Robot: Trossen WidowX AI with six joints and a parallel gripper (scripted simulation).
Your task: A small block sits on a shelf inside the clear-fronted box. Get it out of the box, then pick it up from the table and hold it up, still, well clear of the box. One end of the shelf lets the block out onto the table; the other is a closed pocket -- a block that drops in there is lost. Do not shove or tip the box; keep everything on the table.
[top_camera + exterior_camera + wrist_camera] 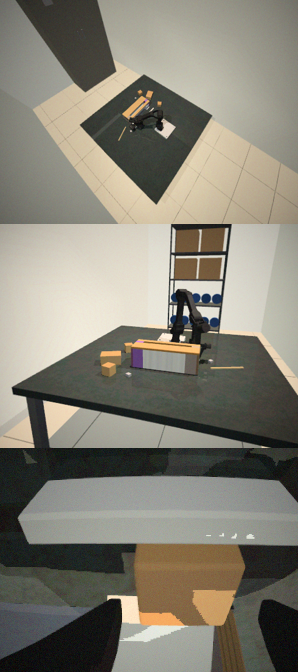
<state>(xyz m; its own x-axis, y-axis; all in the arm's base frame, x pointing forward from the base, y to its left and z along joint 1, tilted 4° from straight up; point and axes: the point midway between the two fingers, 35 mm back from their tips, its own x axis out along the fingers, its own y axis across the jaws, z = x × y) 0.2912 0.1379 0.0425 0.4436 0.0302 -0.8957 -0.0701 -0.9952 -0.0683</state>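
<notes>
The small tan block is 2 cm behind my gripper tip and 1 cm below it. Also, from my gripper tip: thin wooden stick 19 cm to the left, 5 cm ahead, 2 cm below; then box 16 cm to the right, 5 cm ahead, 4 cm above.
</notes>
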